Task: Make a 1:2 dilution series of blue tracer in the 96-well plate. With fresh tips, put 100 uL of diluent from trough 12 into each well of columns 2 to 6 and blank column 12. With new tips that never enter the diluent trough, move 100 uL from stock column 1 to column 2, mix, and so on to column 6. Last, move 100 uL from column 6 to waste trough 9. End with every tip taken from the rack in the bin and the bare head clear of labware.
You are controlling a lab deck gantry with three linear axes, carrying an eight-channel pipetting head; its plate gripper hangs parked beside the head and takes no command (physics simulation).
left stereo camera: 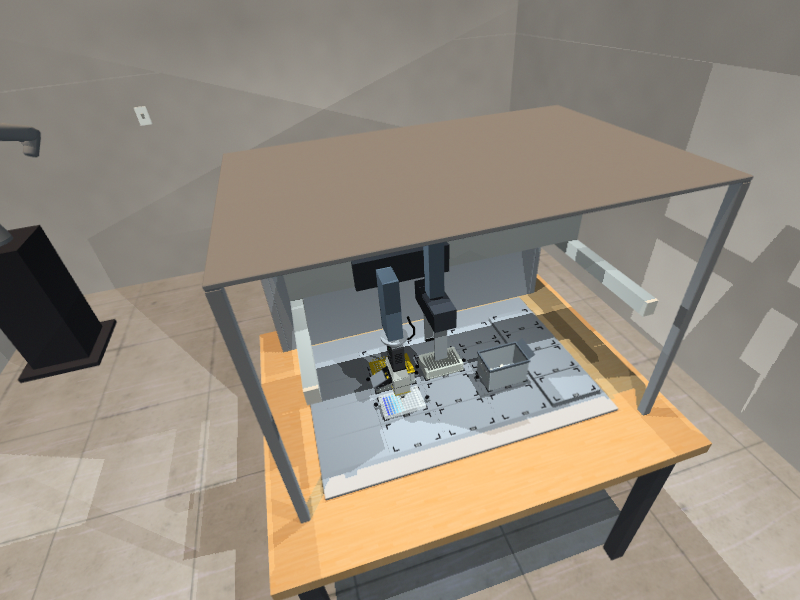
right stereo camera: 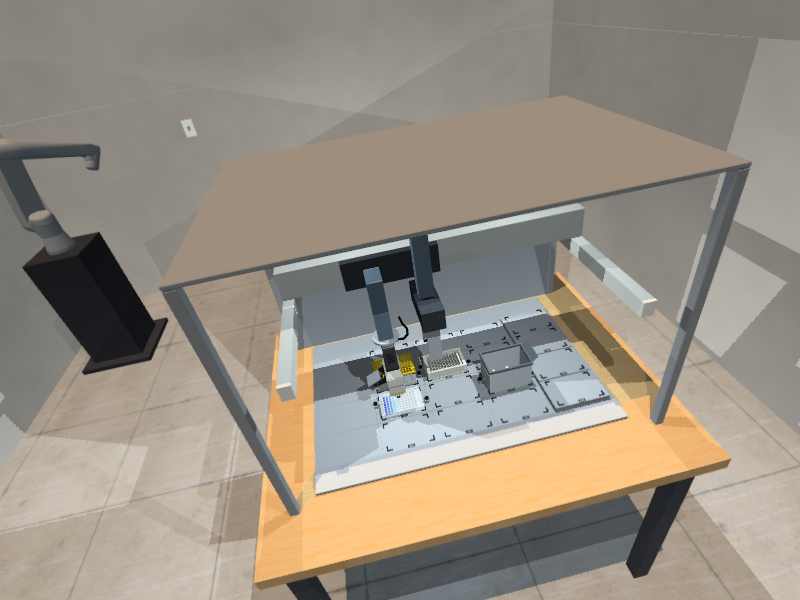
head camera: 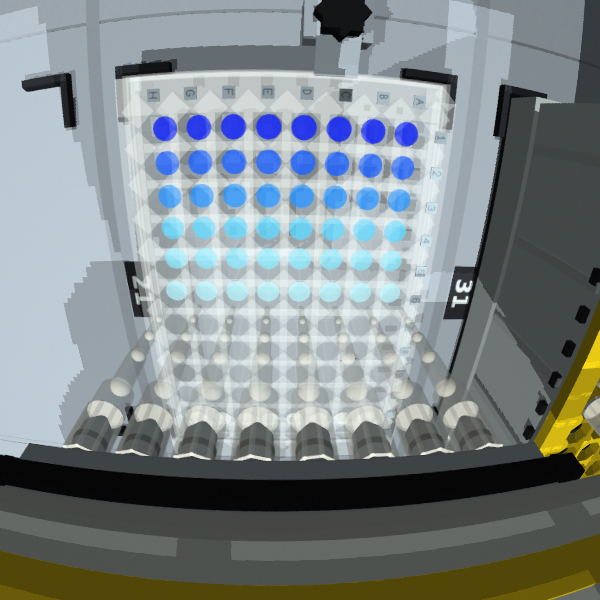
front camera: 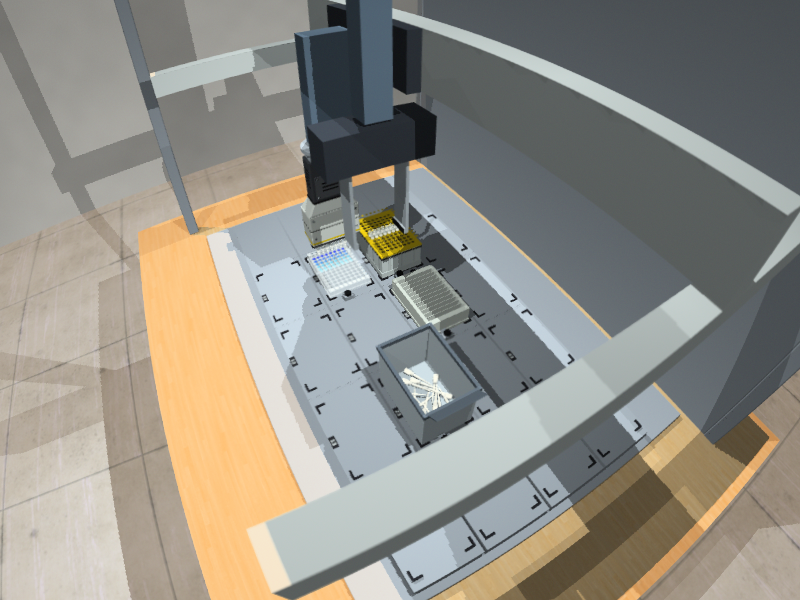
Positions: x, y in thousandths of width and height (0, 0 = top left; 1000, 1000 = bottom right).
Scene:
A dark back panel (right stereo camera: 627, 464): 1.60 m from the lens.

